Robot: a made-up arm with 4 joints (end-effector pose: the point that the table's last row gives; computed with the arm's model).
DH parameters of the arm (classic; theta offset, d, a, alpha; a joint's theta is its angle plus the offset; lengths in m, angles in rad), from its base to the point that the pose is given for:
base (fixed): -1.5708 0.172 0 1.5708
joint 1: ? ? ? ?
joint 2: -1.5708 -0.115 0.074 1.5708
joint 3: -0.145 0 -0.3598 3.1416
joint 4: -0.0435 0 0.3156 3.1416
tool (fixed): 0.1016 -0.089 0 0
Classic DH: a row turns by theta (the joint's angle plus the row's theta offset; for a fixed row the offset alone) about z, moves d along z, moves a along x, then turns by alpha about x.
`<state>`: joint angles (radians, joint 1 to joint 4).
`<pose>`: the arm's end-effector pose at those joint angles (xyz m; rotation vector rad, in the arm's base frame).
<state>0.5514 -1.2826 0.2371 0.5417</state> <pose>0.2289 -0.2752 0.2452 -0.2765 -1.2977 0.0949</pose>
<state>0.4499 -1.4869 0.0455 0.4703</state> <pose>0.2298 -0.2492 0.2029 -0.0472 -1.4945 -0.0080</pose>
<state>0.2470 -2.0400 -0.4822 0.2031</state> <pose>0.2189 -0.1276 0.1868 0.5345 -1.9578 -0.1809</pose>
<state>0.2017 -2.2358 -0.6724 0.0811</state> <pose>0.1905 -0.0848 0.2102 0.7162 -2.1082 -0.1888</pose>
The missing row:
joint 1: -1.5708 -0.142 0.062 1.5708
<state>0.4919 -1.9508 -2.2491 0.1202</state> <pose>0.1910 -0.0326 0.2521 1.7586 -1.0894 -1.0869</pose>
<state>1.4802 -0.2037 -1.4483 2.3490</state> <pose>0.0158 -0.1365 -0.3038 -0.8150 1.7344 2.0369</pose>
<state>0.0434 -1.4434 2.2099 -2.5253</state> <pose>0.2582 -0.7394 0.3490 1.0667 -1.1466 -1.2191</pose>
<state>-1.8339 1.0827 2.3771 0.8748</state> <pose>0.2268 0.4201 0.1941 2.0998 -0.6946 1.9333</pose>
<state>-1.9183 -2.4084 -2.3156 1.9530</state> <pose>0.0176 -0.2989 0.4985 -0.6464 -1.1652 -0.5107</pose>
